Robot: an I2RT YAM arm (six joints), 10 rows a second.
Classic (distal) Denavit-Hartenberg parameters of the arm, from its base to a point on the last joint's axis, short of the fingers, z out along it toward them. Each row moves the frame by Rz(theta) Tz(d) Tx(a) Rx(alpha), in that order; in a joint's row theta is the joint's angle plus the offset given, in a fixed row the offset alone. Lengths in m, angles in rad.
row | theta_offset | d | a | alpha
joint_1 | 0 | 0.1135 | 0.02 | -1.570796
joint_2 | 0 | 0 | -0.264 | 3.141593
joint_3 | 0.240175 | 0 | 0.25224 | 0
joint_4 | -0.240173 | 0 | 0.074 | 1.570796
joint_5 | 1.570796 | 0 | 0 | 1.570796
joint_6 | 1.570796 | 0.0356 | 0 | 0
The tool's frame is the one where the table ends.
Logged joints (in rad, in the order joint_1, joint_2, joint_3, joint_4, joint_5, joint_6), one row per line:
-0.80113, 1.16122, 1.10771, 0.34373, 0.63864, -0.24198
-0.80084, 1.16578, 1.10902, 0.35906, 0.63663, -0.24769
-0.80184, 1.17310, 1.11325, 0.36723, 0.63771, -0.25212
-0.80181, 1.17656, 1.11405, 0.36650, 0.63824, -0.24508
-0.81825, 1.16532, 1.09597, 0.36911, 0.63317, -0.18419
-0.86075, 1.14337, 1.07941, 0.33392, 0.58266, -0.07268
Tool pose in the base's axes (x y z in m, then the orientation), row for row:
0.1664, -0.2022, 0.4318, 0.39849, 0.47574, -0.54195, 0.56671
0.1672, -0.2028, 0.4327, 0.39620, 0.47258, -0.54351, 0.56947
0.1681, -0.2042, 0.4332, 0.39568, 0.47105, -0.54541, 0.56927
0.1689, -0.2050, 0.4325, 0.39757, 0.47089, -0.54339, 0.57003
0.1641, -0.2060, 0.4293, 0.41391, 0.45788, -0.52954, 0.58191
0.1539, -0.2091, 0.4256, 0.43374, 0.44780, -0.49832, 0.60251
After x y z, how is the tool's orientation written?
As a quaternion, x y z w.
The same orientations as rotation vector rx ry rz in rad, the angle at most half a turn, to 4 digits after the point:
0.9366, 1.1182, -1.2738
0.9302, 1.1095, -1.2760
0.9290, 1.1060, -1.2806
0.9332, 1.1053, -1.2754
0.9667, 1.0694, -1.2368
1.0045, 1.0370, -1.1540

